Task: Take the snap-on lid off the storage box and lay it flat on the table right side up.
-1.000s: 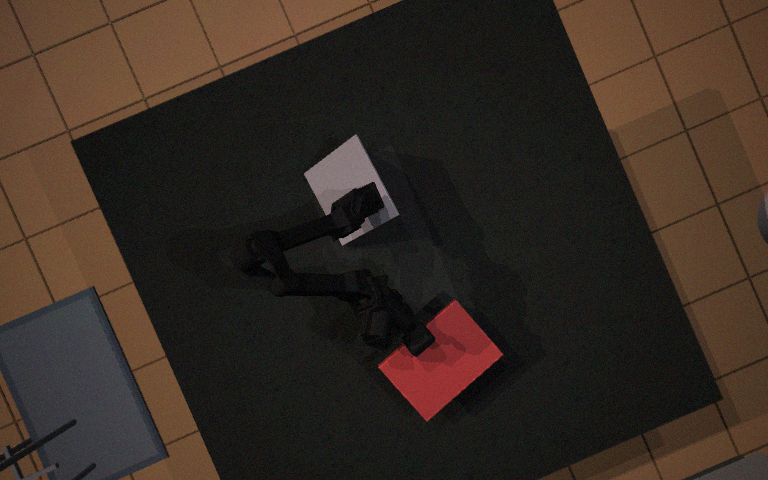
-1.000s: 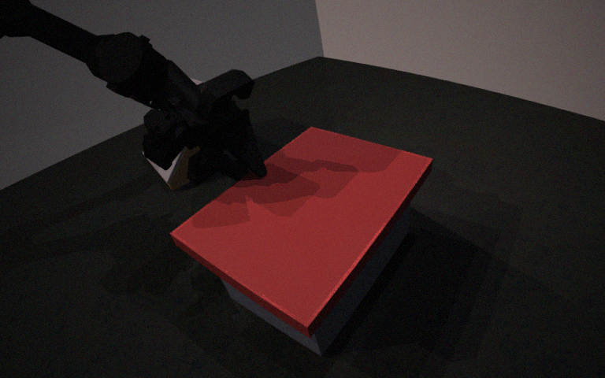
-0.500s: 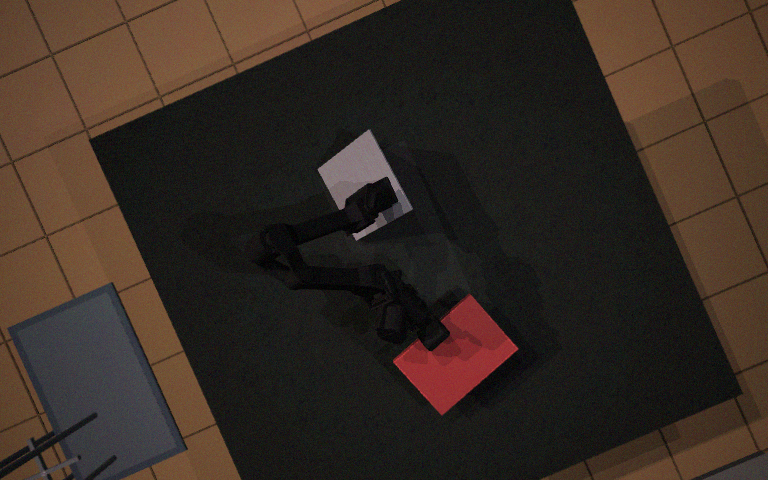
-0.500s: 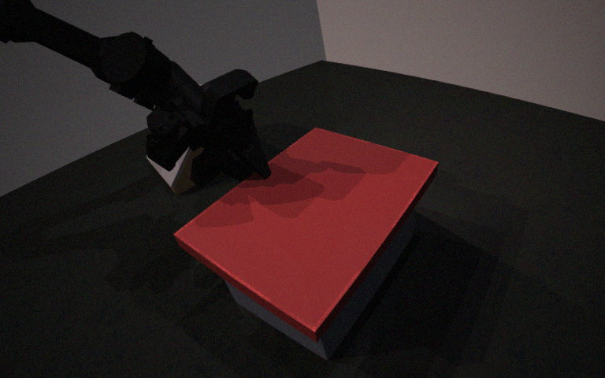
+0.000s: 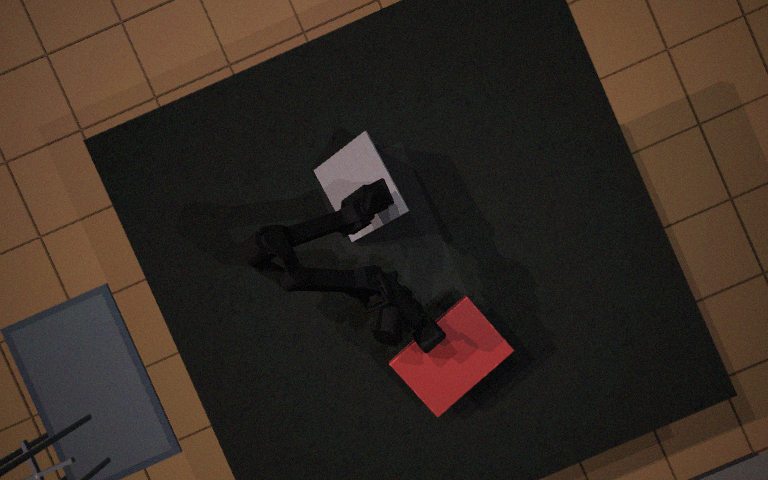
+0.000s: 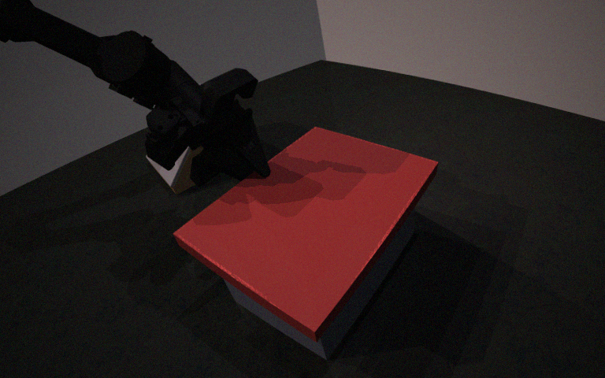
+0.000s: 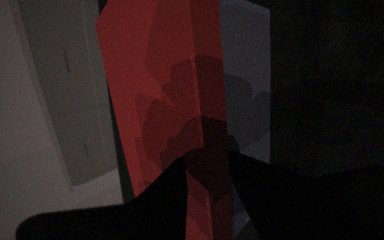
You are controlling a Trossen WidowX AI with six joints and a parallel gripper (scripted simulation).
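Now: gripper tip 70 mm short of the red lid and 20 mm to the right of it. From my gripper tip the other things lie so: grey storage box: 70 mm ahead, 60 mm below, 20 mm to the left.
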